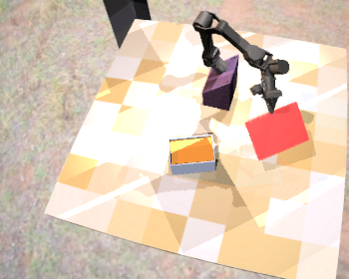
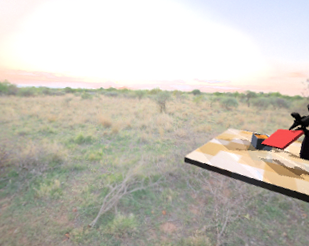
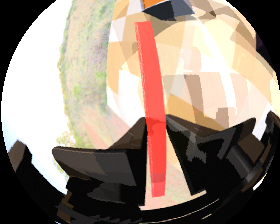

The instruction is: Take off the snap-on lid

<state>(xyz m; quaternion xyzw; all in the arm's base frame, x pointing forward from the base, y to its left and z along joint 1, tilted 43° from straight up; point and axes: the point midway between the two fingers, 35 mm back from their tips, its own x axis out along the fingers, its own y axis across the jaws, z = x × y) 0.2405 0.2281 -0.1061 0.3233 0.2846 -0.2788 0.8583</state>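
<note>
Right now the lid is 5 cm below my gripper tip, 5 cm ahead of it and 4 cm to the left of it. The rest, counted from my gripper tip: grey storage box: 30 cm to the right, 18 cm below, 16 cm ahead.
</note>
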